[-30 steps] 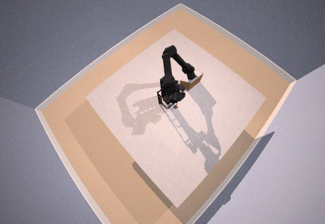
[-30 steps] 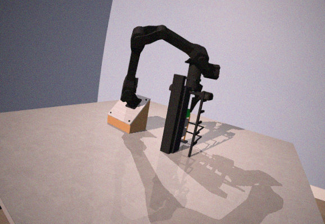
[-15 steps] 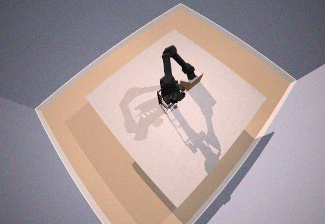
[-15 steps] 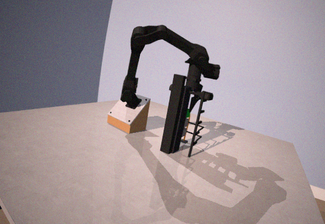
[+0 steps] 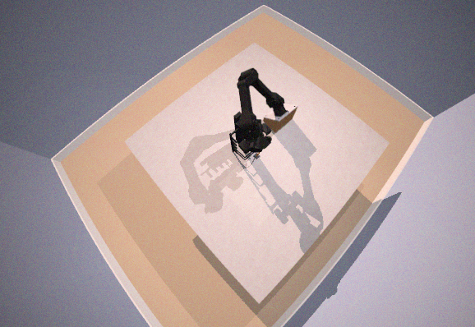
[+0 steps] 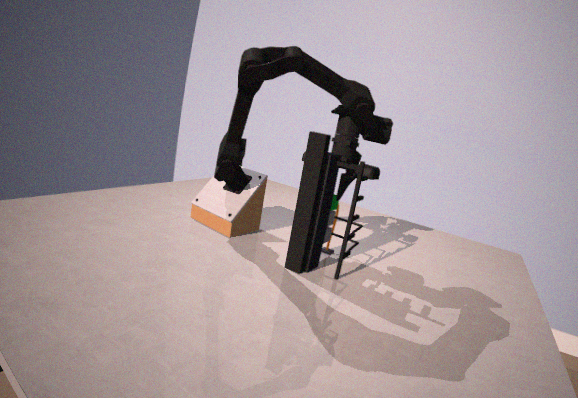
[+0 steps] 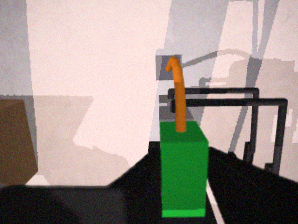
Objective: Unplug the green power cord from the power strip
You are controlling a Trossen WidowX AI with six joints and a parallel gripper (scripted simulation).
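Right now my gripper tip is 30 mm to the left of the green plug.
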